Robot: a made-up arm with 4 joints.
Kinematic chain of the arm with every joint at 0, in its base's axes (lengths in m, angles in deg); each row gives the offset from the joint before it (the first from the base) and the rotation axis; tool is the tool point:
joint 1: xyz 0 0 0.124 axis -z
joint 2: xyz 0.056 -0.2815 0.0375 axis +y
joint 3: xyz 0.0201 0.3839 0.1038 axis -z
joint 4: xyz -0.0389 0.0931 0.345 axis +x
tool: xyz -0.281 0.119 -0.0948
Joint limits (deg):
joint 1: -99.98..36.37
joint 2: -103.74..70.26
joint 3: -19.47..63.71
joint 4: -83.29..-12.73
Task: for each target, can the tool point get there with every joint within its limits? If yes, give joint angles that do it. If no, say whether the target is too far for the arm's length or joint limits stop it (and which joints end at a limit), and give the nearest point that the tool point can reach.
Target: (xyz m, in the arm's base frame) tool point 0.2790 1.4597 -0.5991
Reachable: no: too far | nearest point 0.0730 0.4892 -0.0532 | short by 1.132 m
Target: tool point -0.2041 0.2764 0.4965
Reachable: yes | joints -15.37 10.37 21.94 -46.46
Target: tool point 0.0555 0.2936 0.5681
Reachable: yes | joints 17.38 29.28 7.12 -27.08
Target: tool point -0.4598 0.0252 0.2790
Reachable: yes | joints -52.48 -44.12 51.19 -69.78
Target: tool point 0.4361 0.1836 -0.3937
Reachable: no: joint limits stop it (at a limit: joint 1, joint 2) | nearest point 0.0162 0.3119 -0.1973 | short by 0.481 m
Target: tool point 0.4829 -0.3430 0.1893
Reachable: no: joint limits stop it (at a limit: joint 1, joint 3, joint 4) | nearest point 0.0567 -0.3677 0.1864 | short by 0.427 m
